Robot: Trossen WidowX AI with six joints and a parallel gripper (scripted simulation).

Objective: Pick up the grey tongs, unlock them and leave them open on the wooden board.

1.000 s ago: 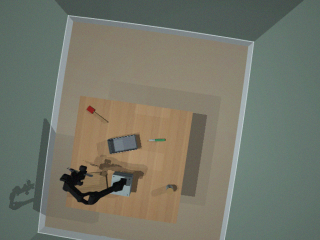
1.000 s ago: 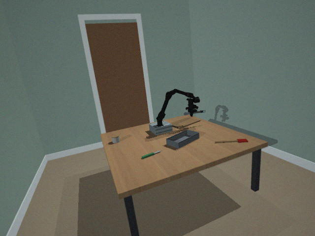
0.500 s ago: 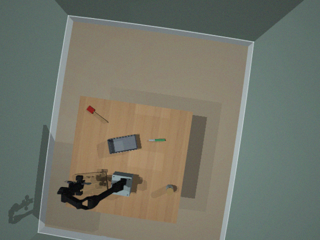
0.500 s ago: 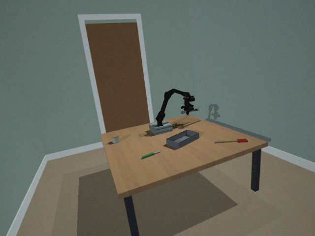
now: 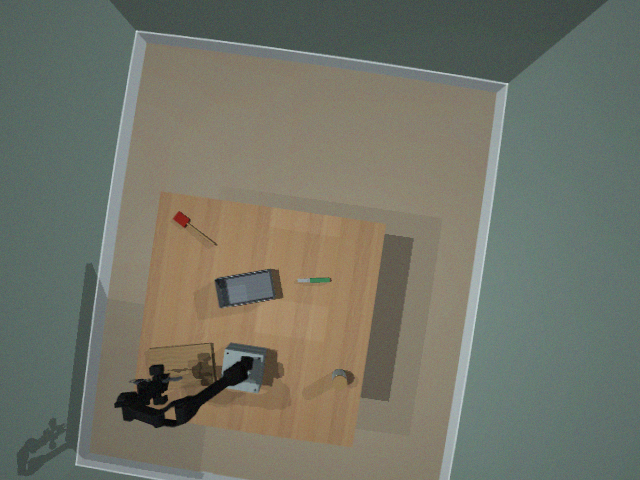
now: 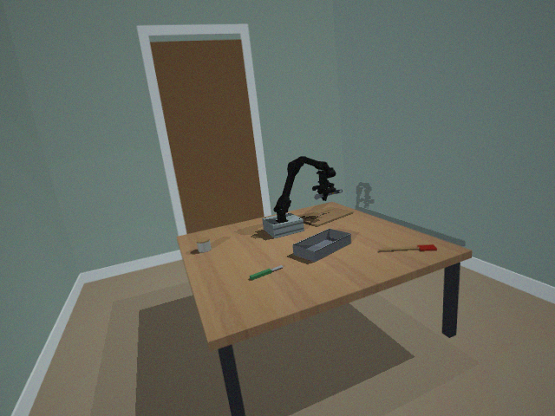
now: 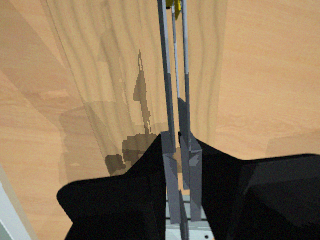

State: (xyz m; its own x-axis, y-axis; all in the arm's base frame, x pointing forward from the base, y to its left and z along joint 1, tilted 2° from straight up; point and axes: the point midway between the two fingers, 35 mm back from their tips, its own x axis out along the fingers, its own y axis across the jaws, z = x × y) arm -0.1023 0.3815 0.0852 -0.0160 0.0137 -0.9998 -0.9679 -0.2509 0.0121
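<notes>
My gripper tip is 20 mm past the wooden board and 120 mm above it. Also, from my gripper tip: grey roasting tin: 490 mm ahead, 310 mm to the right, 100 mm below; then yellow lock piece: 20 mm behind, 80 mm to the left, 40 mm above; then red spatula: 780 mm ahead, 60 mm to the left, 120 mm below.
</notes>
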